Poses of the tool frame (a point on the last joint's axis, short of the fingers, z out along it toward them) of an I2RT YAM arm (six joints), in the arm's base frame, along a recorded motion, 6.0 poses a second.
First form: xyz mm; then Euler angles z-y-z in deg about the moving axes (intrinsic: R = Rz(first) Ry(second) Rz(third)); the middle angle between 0 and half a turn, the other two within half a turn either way.
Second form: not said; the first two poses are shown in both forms.
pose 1, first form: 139.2 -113.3 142.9 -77.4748 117.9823 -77.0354
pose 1, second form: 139.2 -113.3 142.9 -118.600 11.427 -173.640
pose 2, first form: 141.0 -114.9 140.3 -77.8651 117.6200 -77.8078
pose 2, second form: 141.0 -114.9 140.3 -118.160 10.785 -173.585
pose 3, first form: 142.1 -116.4 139.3 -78.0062 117.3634 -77.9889
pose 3, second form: 142.1 -116.4 139.3 -117.884 10.650 -173.591
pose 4, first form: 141.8 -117.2 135.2 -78.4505 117.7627 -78.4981
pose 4, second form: 141.8 -117.2 135.2 -118.245 10.163 -173.865
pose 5, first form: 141.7 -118.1 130.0 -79.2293 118.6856 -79.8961
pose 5, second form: 141.7 -118.1 130.0 -119.064 8.853 -174.118
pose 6, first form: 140.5 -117.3 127.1 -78.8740 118.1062 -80.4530
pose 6, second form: 140.5 -117.3 127.1 -118.440 8.412 -173.404
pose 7, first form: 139.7 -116.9 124.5 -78.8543 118.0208 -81.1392
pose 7, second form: 139.7 -116.9 124.5 -118.307 7.815 -173.043
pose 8, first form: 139.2 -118.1 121.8 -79.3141 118.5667 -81.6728
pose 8, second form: 139.2 -118.1 121.8 -118.822 7.308 -173.318
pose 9, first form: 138.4 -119.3 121.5 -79.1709 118.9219 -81.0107
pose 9, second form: 138.4 -119.3 121.5 -119.223 7.861 -173.546
